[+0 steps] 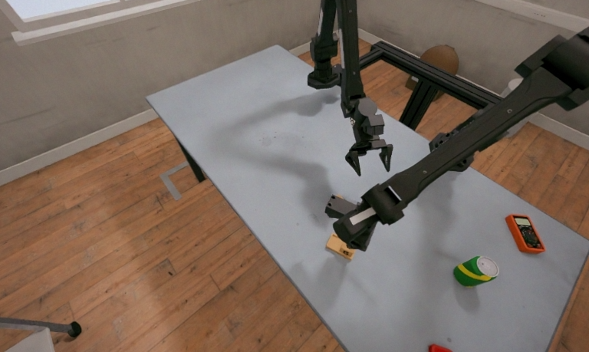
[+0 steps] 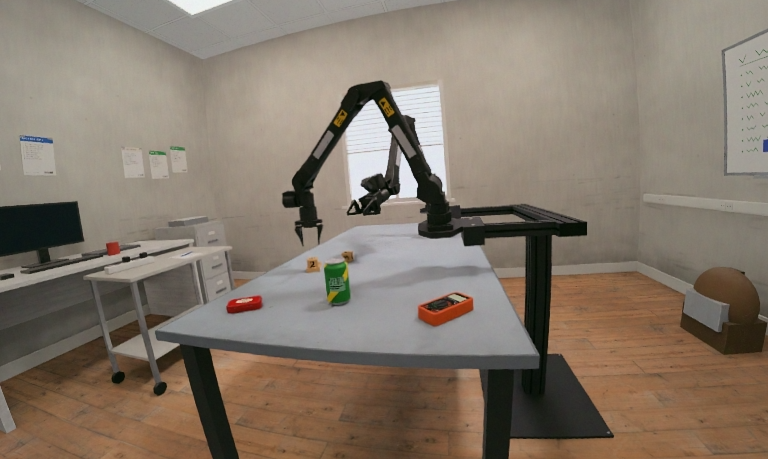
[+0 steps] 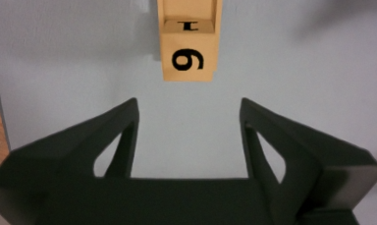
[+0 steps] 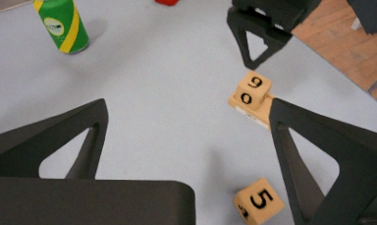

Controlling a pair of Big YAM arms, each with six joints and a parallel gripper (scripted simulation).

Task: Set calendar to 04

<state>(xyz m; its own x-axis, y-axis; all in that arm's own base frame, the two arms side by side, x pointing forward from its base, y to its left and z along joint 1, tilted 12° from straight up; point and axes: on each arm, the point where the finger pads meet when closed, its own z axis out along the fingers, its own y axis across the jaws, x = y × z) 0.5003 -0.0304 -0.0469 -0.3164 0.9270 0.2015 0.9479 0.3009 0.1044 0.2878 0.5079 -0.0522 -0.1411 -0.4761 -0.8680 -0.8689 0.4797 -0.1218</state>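
My left gripper is now 1 cm short of the wooden calendar tray, 2 cm to the left of it and 10 cm above it. From my left hand the other things lie so: orange multimeter (49 cm behind, 40 cm to the left, 10 cm below); red tin (7 cm ahead, 37 cm to the left, 10 cm below); green can (20 cm behind, 31 cm to the left, 5 cm below).
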